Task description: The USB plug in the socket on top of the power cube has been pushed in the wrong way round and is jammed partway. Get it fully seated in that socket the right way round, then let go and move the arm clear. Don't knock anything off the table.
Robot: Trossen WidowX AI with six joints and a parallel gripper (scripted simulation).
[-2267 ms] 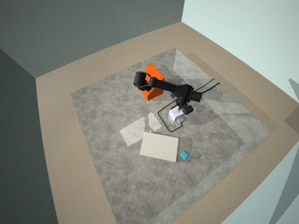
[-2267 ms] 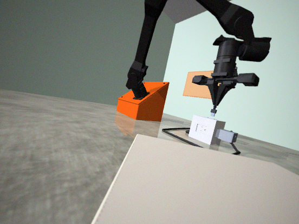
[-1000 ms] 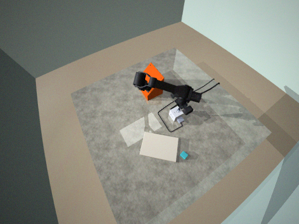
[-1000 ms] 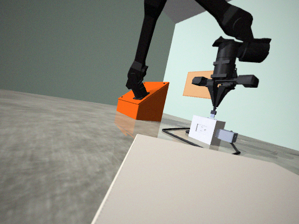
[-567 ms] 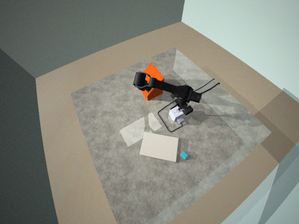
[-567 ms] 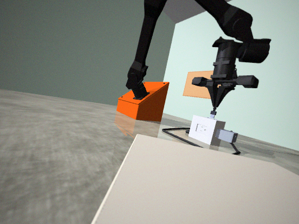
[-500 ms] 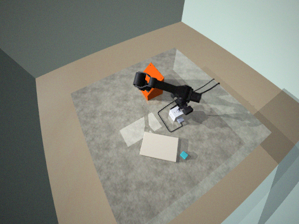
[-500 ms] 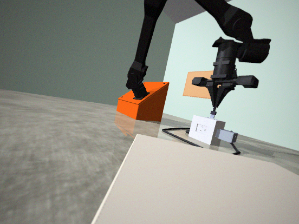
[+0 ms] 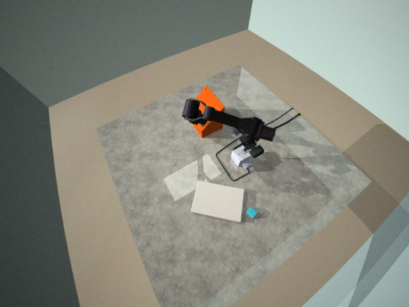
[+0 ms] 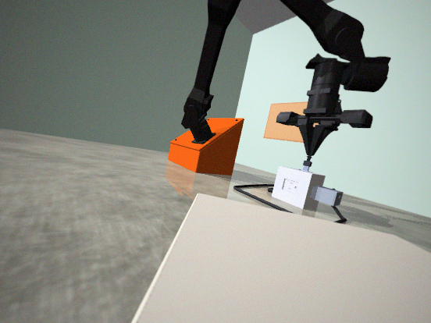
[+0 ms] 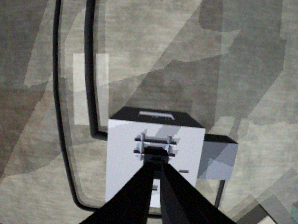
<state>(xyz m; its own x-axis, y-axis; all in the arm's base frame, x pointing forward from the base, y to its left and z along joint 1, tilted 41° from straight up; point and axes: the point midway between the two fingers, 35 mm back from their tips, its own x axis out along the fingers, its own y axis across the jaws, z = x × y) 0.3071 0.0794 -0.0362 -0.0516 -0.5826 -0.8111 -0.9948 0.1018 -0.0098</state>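
Right now my gripper tip is 20 mm above the USB plug. Round my gripper tip: teal cube: 280 mm ahead, 170 mm to the right, 100 mm below; then flat beige box: 280 mm to the right, 130 mm ahead, 100 mm below.
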